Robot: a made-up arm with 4 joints. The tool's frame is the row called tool.
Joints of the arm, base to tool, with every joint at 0 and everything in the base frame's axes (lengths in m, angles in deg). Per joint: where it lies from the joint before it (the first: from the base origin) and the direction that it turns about. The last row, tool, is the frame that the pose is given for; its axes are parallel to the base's.
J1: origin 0 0 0.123 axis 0 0 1
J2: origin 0.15 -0.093 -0.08 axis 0 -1 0
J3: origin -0.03 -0.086 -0.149 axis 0 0 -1
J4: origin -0.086 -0.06 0.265 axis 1 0 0
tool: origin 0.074 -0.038 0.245
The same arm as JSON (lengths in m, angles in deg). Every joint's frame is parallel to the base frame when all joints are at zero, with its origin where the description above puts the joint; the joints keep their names.
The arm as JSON. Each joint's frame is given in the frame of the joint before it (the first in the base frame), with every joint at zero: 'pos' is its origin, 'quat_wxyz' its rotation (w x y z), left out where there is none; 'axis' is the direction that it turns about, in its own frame. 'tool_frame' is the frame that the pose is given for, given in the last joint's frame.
{"length_unit": "m", "angle_unit": "deg", "joints": [
  {"joint": "J1", "pos": [0.0, 0.0, 0.123], "axis": "+z"},
  {"joint": "J2", "pos": [0.15, -0.093, -0.08], "axis": "-y"},
  {"joint": "J3", "pos": [-0.03, -0.086, -0.149], "axis": "-z"},
  {"joint": "J4", "pos": [-0.086, -0.06, 0.265], "axis": "+x"}
], "tool_frame": {"pos": [0.074, -0.038, 0.245]}}

